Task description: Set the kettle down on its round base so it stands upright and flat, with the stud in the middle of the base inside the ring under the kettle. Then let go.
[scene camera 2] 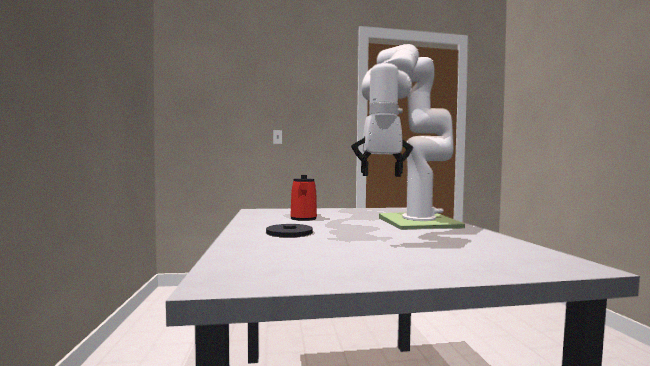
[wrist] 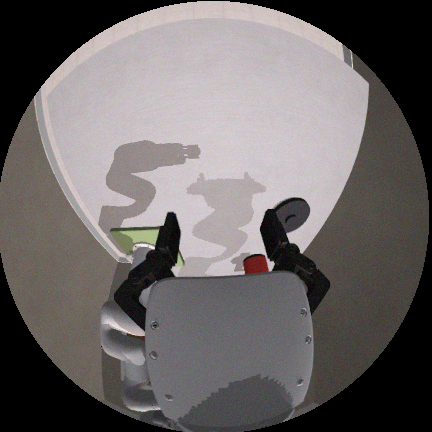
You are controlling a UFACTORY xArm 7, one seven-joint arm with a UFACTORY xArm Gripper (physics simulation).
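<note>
The red kettle [scene camera 2: 304,201] with a black lid and knob stands upright on the table, behind the round base in the scene view; in the wrist view part of the kettle [wrist: 256,265] shows past the gripper's housing. The round black base [scene camera 2: 280,231] [wrist: 301,210] lies flat on the table, apart from the kettle, with a small raised stud in its middle. My gripper [scene camera 2: 381,170] [wrist: 220,219] is open and empty, pointing down, high above the table and to the right of the kettle in the scene view. The ring under the kettle is hidden.
The pale table [scene camera 2: 350,270] [wrist: 225,100] carries the kettle and base near its left edge in the scene view. The arm's foot stands on a green board [scene camera 2: 395,221] [wrist: 135,235] at the back right. Arm shadows fall across the table.
</note>
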